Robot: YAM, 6 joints.
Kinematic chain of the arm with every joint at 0, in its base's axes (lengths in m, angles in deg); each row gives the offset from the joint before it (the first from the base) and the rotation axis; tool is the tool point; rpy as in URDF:
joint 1: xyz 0 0 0.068 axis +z
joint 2: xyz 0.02 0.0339 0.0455 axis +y
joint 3: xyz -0.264 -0.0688 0 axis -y
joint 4: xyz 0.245 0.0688 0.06 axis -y
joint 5: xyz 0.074 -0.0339 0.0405 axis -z
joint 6: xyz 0.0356 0 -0.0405 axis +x
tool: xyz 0 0 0 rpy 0 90 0
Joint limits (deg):
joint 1: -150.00..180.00
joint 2: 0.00..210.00
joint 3: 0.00..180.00
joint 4: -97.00..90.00
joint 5: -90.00..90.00
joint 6: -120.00..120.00
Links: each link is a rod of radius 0.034 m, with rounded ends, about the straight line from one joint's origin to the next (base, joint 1, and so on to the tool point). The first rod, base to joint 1, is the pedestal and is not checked.
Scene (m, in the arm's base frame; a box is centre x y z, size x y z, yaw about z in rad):
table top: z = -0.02
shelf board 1: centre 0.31 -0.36 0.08 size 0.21 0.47 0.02 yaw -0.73
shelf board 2: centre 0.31 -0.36 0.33 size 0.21 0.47 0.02 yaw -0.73
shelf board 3: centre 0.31 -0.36 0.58 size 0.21 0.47 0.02 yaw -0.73
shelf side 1: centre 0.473 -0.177 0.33 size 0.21 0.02 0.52 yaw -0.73
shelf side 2: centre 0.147 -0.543 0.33 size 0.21 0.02 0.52 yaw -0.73
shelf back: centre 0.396 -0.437 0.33 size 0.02 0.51 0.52 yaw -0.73
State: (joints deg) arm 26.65 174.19 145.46 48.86 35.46 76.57
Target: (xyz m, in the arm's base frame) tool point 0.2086 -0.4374 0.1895
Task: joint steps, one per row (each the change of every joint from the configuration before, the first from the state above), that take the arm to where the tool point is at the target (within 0.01 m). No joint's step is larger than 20 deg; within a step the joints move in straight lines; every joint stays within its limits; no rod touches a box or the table.
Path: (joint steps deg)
1: -9.43 -19.55 -3.66 3.49 -1.93 -6.52
2: -9.43 -19.55 -3.67 3.49 -1.93 -6.51
3: -9.43 -19.54 -3.66 3.49 -1.94 -6.52
4: -9.43 -19.55 -3.67 3.49 -1.93 -6.52
5: -9.43 -19.55 -3.66 3.49 -1.93 -6.51
6: -9.43 -19.55 -3.66 3.49 -1.93 -6.52
7: -9.43 -19.55 -3.67 3.49 -1.93 -6.52
8: -7.74 15.84 -19.82 -3.38 9.90 11.41
9: -7.74 15.84 -19.82 -3.37 9.91 11.40
10: -7.74 15.84 -19.82 -3.38 9.90 11.41
11: -7.75 15.84 -19.82 -3.38 9.91 11.40
12: 4.61 13.79 19.40 -1.15 -3.96 0.00
13: 4.61 13.78 19.40 -1.15 -3.97 0.00

